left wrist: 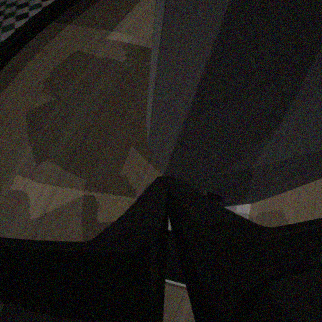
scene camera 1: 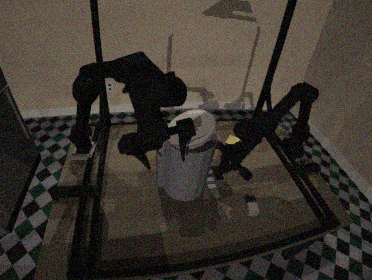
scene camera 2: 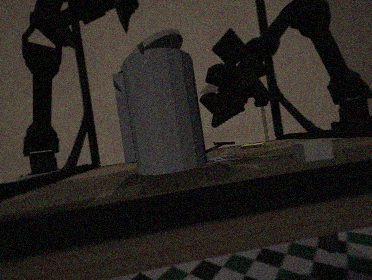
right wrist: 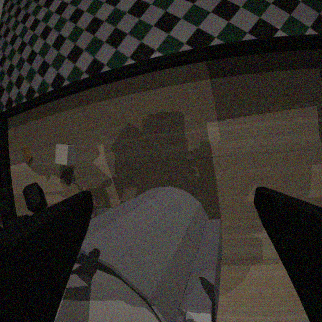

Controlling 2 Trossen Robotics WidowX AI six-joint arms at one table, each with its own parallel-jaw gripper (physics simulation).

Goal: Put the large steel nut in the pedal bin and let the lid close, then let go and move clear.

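Frame: origin at the left arm's base, x left, y ahead, z down, level; centimetres.
Seen in the pictures: left gripper, fingertip midpoint: (left wrist: 165,183) (scene camera 1: 215,176) (scene camera 2: 213,126); right gripper, fingertip midpoint: (scene camera 1: 166,164) (scene camera 2: 102,42) (right wrist: 174,197); left arm's base at its link origin: (scene camera 1: 294,144) (scene camera 2: 355,119); right arm's base at its link origin: (scene camera 1: 84,148) (scene camera 2: 44,172).
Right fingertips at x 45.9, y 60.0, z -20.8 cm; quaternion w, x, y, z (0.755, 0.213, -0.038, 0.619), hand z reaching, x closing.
Offsets run from my right fingertips to a thing's top centre.
The grey pedal bin {dx -14.2, dy -4.8, dz +0.2 cm} (scene camera 1: 182,172) (scene camera 2: 160,110) (left wrist: 225,100) (right wrist: 150,235) stands upright on the table. Its round lid (scene camera 1: 197,121) (scene camera 2: 165,40) is low over the rim, slightly tilted, with a dark gap at one side. My left gripper (scene camera 1: 218,172) (scene camera 2: 214,122) (left wrist: 165,183) is shut and empty, beside the bin at the picture's right and a little above the table. My right gripper (scene camera 1: 166,164) (right wrist: 174,197) is open and empty; it hangs high near the bin's upper part and lid. The large steel nut does not show. The pedal cannot be made out clearly.
A small white block {dx -5.8, dy -32.0, dz +22.7 cm} (scene camera 1: 252,207) (scene camera 2: 318,150) (right wrist: 61,154) lies on the table right of the bin in scene camera 1. A small orange piece {dx -9.6, dy -48.8, dz +24.7 cm} (right wrist: 28,156) lies near it. A yellow item {dx -44.9, dy -26.7, dz +24.4 cm} (scene camera 1: 233,140) is behind the left arm. Dark frame posts (scene camera 1: 275,55) stand at the sides.
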